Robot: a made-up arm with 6 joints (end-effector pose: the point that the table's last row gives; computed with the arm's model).
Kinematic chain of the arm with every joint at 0, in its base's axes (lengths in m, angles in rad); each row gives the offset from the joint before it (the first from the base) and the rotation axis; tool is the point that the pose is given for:
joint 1: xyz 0 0 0.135 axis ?
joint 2: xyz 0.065 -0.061 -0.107 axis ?
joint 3: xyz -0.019 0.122 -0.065 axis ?
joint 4: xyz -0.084 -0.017 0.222 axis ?
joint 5: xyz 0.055 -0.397 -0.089 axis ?
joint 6: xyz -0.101 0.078 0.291 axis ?
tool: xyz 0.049 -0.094 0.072
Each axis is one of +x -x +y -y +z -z.
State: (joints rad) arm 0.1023 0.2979 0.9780 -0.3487 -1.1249 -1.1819
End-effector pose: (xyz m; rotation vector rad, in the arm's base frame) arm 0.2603 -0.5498 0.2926 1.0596 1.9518 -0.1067
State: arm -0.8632 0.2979 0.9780 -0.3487 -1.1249 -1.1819
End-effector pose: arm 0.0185 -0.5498 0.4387 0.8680 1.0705 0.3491
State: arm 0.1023 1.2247 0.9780 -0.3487 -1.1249 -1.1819
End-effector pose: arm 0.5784 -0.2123 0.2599 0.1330 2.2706 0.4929
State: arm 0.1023 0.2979 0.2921 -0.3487 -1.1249 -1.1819
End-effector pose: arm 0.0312 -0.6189 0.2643 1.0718 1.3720 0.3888
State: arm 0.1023 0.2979 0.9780 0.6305 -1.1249 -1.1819
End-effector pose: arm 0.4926 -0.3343 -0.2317 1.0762 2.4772 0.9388
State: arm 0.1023 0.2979 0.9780 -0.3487 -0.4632 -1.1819
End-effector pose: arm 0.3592 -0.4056 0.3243 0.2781 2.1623 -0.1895
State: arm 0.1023 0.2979 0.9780 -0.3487 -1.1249 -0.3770
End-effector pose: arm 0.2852 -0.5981 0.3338 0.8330 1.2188 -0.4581
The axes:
joint 1: +y
joint 2: +z
joint 3: +y
joint 4: +z
joint 5: -x
joint 6: -y

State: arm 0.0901 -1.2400 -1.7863 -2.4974 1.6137 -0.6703
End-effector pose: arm 0.1326 0.0969 -0.2372 1.9103 0.2042 -1.9801
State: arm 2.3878 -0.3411 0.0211 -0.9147 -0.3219 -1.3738
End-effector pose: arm 0.4699 -0.1157 0.2891 0.4891 -2.2434 1.6247
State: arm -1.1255 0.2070 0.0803 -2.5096 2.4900 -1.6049
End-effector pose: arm 0.0709 0.1616 -0.1807 -0.5766 -2.5329 1.3117
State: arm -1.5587 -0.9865 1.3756 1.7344 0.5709 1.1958
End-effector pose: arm 0.2297 -0.4086 0.4824 0.9191 -2.3306 1.0382
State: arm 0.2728 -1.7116 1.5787 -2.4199 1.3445 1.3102
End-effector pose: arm 0.2013 -0.2988 -0.0586 -0.1159 2.9553 -0.1802
